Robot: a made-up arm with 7 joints.
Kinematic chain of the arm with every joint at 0, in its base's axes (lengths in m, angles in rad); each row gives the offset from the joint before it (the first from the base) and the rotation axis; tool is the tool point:
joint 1: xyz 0 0 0.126 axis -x
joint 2: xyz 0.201 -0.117 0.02 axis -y
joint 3: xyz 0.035 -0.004 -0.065 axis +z
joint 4: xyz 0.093 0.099 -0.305 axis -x
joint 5: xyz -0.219 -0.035 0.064 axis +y
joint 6: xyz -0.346 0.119 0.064 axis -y
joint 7: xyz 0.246 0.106 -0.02 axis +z
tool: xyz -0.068 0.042 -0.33
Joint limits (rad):
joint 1: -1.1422..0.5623
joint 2: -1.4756..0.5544
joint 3: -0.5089..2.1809
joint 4: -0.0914..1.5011
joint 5: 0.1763..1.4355
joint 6: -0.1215..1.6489
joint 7: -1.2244..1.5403
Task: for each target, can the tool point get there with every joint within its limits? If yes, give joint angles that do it. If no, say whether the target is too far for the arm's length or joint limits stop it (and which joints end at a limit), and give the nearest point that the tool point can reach.
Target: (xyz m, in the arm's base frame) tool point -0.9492 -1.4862 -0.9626
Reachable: no: too far | nearest point -0.2913 -0.6160 -0.3252 | short by 1.264 m
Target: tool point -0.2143 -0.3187 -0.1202
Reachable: yes | joints 0.1203 -0.7839 1.9139 1.2676 0.7666 0.8757 1.0659
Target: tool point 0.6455 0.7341 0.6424
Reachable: no: joint limits stop it (at a limit: joint 1, joint 2, joint 5, joint 6, joint 7) | nearest point 0.5591 0.5307 0.3769 | short by 0.345 m
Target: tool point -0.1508 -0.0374 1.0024
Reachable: no: joint limits stop it (at a limit: joint 1, joint 2, joint 5, joint 6) | nearest point -0.1591 -0.0624 0.7712 | short by 0.233 m
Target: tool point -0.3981 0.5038 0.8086
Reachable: no: joint limits stop it (at a limit: joint 1, joint 2, joint 5, joint 6) | nearest point -0.3102 0.2916 0.5874 | short by 0.319 m
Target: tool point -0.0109 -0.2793 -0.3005
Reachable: yes | joints 0.3559 0.3010 1.5236 0.6939 0.5432 1.1698 -0.6048
